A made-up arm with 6 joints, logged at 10 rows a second.
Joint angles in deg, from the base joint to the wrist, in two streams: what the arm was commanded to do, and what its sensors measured. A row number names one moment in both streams.
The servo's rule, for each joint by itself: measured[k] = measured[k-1] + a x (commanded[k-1-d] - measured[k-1]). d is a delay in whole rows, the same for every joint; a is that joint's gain. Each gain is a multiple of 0.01, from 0.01 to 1. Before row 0 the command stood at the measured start. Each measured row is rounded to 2 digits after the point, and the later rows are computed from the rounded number. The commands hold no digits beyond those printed.
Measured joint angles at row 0:
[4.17 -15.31 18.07 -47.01 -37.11 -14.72]
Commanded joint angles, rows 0 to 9:
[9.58 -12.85 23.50 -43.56 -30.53 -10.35]
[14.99 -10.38 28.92 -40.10 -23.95 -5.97]
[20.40 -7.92 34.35 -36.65 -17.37 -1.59]
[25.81 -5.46 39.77 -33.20 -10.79 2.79]
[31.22 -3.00 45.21 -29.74 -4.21 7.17]
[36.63 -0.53 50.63 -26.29 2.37 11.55]
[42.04 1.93 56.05 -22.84 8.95 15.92]
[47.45 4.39 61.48 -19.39 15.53 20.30]
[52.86 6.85 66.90 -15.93 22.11 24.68]
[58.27 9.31 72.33 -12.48 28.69 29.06]
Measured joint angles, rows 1 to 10:
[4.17 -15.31 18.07 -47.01 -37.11 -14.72]
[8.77 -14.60 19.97 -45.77 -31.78 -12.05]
[14.06 -13.38 23.10 -43.73 -25.44 -8.34]
[19.45 -11.80 27.04 -41.18 -18.90 -4.22]
[24.86 -9.96 31.50 -38.31 -12.33 0.06]
[30.27 -7.94 36.30 -35.22 -5.75 4.40]
[35.68 -5.79 41.32 -32.01 0.83 8.76]
[41.09 -3.55 46.48 -28.71 7.41 13.13]
[46.50 -1.25 51.73 -25.35 13.99 17.50]
[51.91 1.10 57.04 -21.96 20.57 21.88]
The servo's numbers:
d 1
a 0.85 0.29 0.35 0.36 0.81 0.61

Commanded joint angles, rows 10 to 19:
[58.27 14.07 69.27 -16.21 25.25 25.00]
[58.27 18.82 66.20 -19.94 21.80 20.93]
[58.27 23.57 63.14 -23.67 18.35 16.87]
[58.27 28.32 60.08 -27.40 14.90 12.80]
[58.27 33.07 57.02 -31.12 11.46 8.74]
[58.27 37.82 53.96 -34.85 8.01 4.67]
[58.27 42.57 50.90 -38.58 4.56 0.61]
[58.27 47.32 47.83 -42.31 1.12 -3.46]
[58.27 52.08 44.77 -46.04 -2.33 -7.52]
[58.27 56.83 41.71 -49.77 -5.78 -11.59]
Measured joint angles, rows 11 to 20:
[57.32 3.48 62.39 -18.55 27.15 26.26]
[58.13 6.55 64.80 -17.71 25.61 25.49]
[58.25 10.11 65.29 -18.51 22.52 22.71]
[58.27 14.01 64.54 -20.37 19.14 19.15]
[58.27 18.16 62.98 -22.90 15.71 15.28]
[58.27 22.48 60.89 -25.86 12.27 11.29]
[58.27 26.93 58.46 -29.10 8.82 7.25]
[58.27 31.47 55.81 -32.51 5.37 3.20]
[58.27 36.07 53.02 -36.04 1.93 -0.86]
[58.27 40.71 50.13 -39.64 -1.52 -4.92]

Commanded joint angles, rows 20 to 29:
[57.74 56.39 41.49 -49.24 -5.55 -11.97]
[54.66 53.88 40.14 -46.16 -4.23 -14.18]
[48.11 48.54 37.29 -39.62 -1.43 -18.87]
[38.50 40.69 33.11 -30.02 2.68 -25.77]
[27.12 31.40 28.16 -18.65 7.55 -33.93]
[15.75 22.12 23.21 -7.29 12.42 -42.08]
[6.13 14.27 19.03 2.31 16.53 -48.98]
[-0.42 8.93 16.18 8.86 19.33 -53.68]
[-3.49 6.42 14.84 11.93 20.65 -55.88]
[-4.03 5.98 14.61 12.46 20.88 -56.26]
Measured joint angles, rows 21 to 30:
[58.27 45.38 47.18 -43.29 -4.97 -8.99]
[57.82 48.57 45.19 -45.43 -5.44 -10.81]
[55.13 50.11 43.42 -45.69 -4.46 -12.87]
[49.16 49.65 41.27 -43.50 -2.01 -16.53]
[40.10 47.05 38.41 -38.65 1.79 -22.17]
[29.07 42.51 34.82 -31.45 6.46 -29.34]
[17.75 36.60 30.76 -22.75 11.29 -37.11]
[7.87 30.12 26.65 -13.73 15.53 -44.35]
[0.82 23.97 22.99 -5.60 18.61 -50.04]
[-2.84 18.88 20.14 0.71 20.26 -53.60]

